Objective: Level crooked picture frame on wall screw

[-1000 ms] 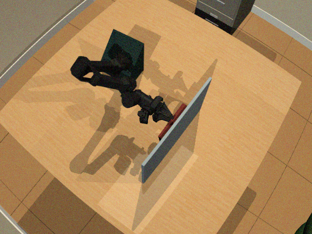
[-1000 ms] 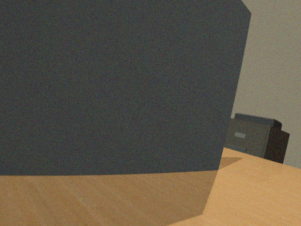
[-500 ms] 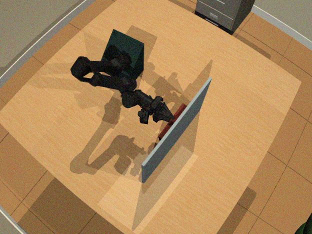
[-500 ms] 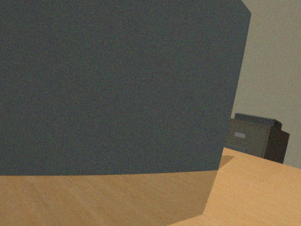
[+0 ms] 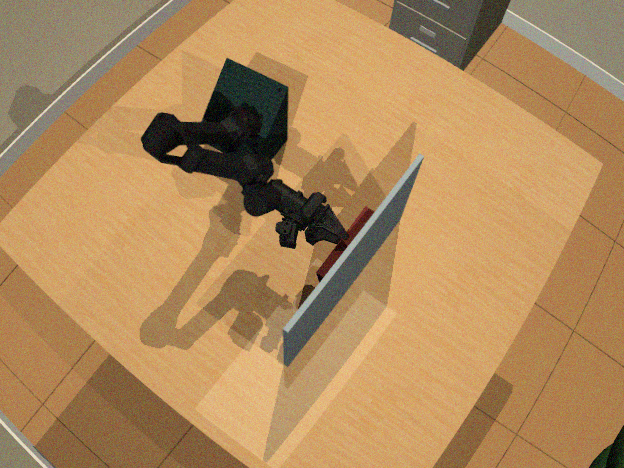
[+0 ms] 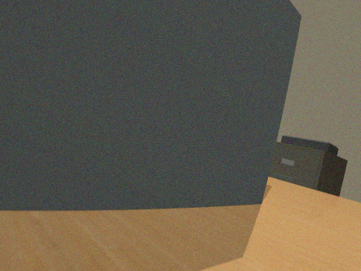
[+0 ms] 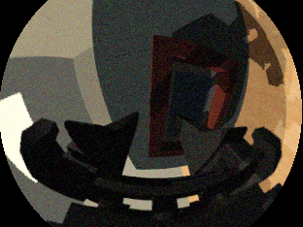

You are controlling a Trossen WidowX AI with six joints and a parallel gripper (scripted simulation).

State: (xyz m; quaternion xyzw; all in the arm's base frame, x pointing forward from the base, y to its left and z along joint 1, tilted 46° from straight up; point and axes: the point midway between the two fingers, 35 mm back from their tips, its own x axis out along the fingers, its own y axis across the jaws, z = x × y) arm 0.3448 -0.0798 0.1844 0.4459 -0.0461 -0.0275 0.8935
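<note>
The red picture frame lies 5 cm below my gripper tip and 1 cm ahead of it. The rest, counted from my gripper tip: grey wall panel (7 cm below, 2 cm ahead, 1 cm to the right).
</note>
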